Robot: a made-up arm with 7 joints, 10 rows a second.
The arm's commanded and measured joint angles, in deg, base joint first. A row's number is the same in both.
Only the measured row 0 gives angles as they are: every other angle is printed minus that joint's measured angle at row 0.
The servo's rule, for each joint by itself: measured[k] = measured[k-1] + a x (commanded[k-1-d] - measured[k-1]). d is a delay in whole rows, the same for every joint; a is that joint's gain. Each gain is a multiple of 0.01, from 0.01 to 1. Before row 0 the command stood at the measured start. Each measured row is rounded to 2 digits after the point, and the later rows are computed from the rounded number. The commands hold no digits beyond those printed.
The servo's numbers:
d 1
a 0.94 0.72 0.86 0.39 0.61 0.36 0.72
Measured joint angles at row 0:
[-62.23, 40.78, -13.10, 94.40, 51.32, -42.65, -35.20]
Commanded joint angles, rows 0 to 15:
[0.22, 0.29, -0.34, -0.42, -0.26, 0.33, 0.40]
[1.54, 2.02, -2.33, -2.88, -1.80, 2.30, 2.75]
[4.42, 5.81, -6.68, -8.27, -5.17, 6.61, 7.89]
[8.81, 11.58, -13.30, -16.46, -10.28, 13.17, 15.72]
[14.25, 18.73, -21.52, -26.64, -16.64, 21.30, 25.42]
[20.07, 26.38, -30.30, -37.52, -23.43, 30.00, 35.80]
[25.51, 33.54, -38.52, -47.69, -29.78, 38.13, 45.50]
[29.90, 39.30, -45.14, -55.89, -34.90, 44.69, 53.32]
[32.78, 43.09, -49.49, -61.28, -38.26, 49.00, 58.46]
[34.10, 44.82, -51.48, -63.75, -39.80, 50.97, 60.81]
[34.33, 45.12, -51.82, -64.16, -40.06, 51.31, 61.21]
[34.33, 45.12, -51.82, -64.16, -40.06, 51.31, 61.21]
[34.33, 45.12, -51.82, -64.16, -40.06, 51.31, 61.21]
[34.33, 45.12, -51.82, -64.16, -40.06, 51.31, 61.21]
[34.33, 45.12, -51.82, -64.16, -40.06, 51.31, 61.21]
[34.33, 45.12, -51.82, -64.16, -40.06, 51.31, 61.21]
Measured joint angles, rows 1 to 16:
[0.00, 0.00, 0.00, 0.00, 0.00, 0.00, 0.00]
[0.21, 0.21, -0.29, -0.16, -0.16, 0.12, 0.29]
[1.46, 1.51, -2.04, -1.22, -1.16, 0.90, 2.06]
[4.24, 4.61, -6.03, -3.97, -3.61, 2.96, 6.26]
[8.54, 9.63, -12.28, -8.84, -7.68, 6.64, 13.07]
[13.91, 16.18, -20.23, -15.78, -13.15, 11.92, 21.96]
[19.70, 23.52, -28.89, -24.26, -19.42, 18.43, 31.92]
[25.16, 30.73, -37.17, -33.40, -25.74, 25.52, 41.70]
[29.62, 36.90, -44.02, -42.17, -31.33, 32.42, 50.07]
[32.59, 41.36, -48.72, -49.62, -35.56, 38.39, 56.11]
[34.01, 43.85, -51.09, -55.13, -38.15, 42.92, 59.49]
[34.31, 44.76, -51.72, -58.65, -39.32, 45.94, 60.73]
[34.33, 45.02, -51.81, -60.80, -39.77, 47.87, 61.08]
[34.33, 45.09, -51.82, -62.11, -39.95, 49.11, 61.17]
[34.33, 45.11, -51.82, -62.91, -40.02, 49.90, 61.20]
[34.33, 45.12, -51.82, -63.40, -40.04, 50.41, 61.21]

